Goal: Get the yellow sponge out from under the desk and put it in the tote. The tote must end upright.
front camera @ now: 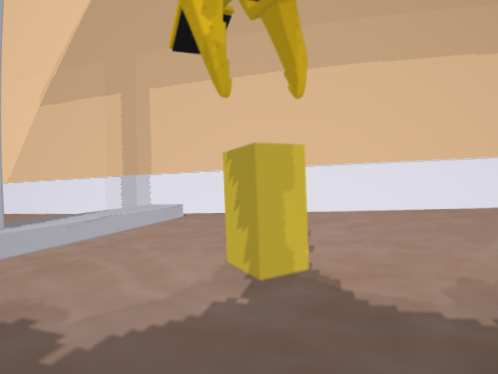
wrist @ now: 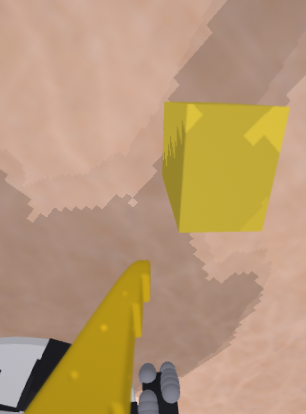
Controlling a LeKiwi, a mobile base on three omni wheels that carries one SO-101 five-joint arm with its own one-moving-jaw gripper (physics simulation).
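Places are measured from the arm's base along level axes (x back, y left, z down), in centimetres.
Pixels of known places: hand at its tool point: [front camera: 228, 89] [wrist: 150, 275].
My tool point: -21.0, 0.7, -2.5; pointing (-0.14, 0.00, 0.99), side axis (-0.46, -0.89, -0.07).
Behind a point stands the place of what it marks, as x, y, z.
The yellow sponge [front camera: 267, 212] @(-21.5, -1.3, 4.9) [wrist: 227, 167] @(-24.6, -1.0, 0.6) stands upright as a tall block on the floor, near the middle of the front camera view and right of centre in the wrist view. My gripper [front camera: 262, 95] @(-21.0, 0.7, -2.5) is open and empty, its two yellow jaws pointing down with a gap between them, above the sponge in the front camera view. In the wrist view one notched jaw shows at the lower left, short of the sponge and to its left; the moving jaw is out of that picture. The tote does not show in either view.
A grey metal bar [front camera: 95, 227] @(-37.9, 18.2, 7.6), like a desk foot, lies on the floor at the left in the front camera view, with a grey upright at the left edge. A tan wall with a pale lower band [front camera: 390, 185] @(-54.4, -26.9, 4.4) stands behind. Shadows fall across the brown floor [front camera: 400, 270] @(-21.4, -9.6, 8.9).
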